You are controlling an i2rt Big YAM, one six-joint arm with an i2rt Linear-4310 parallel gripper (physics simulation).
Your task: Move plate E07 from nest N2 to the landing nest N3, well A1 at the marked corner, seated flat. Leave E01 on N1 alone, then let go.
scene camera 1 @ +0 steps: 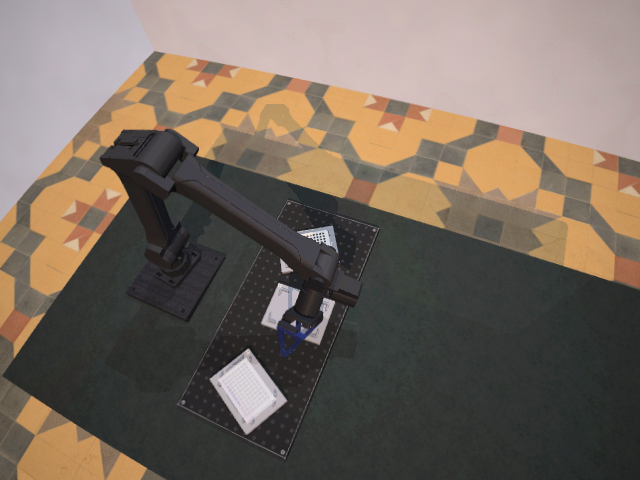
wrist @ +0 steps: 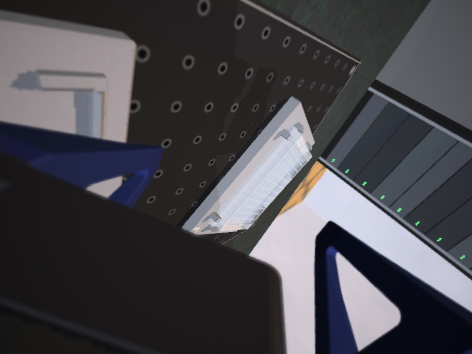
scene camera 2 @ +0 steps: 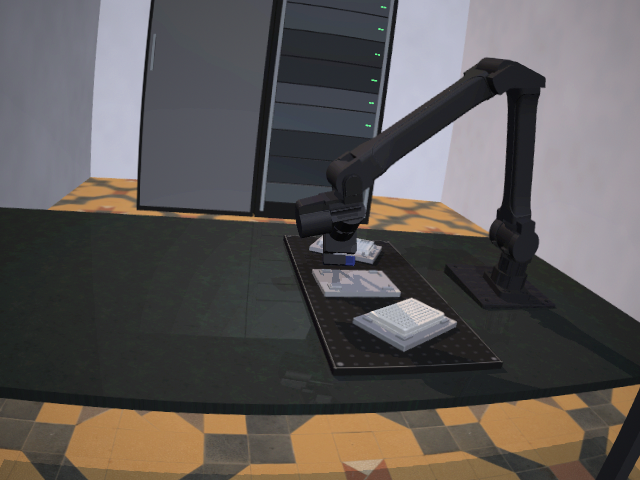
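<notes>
A pale gridded plate (scene camera 1: 247, 388) (scene camera 2: 366, 245) (wrist: 265, 185) sits on the nest (scene camera 1: 280, 400) (scene camera 2: 316, 249) (wrist: 289, 112) at the far end of the board in scene camera 2. Another white plate (scene camera 1: 321, 236) (scene camera 2: 408, 315) sits on the nest (scene camera 1: 285, 266) (scene camera 2: 404, 343) at the opposite end. I cannot read which is E07 or E01. The middle nest (scene camera 1: 279, 305) (scene camera 2: 356, 290) (wrist: 60, 55) bears no plate; its raised corner brackets show. My gripper (scene camera 1: 293, 342) (scene camera 2: 349, 260) (wrist: 244, 195) is open and empty, tilted, above the middle nest's edge on the side of the gridded plate.
The nests stand on a black perforated board (scene camera 1: 232, 330) (scene camera 2: 351, 356) (wrist: 200, 90). The arm's base plate (scene camera 1: 149, 291) (scene camera 2: 473, 289) stands beside the board on the dark table (scene camera 1: 465, 361) (scene camera 2: 129, 310). A server rack (scene camera 2: 325, 118) (wrist: 395, 165) stands beyond the table.
</notes>
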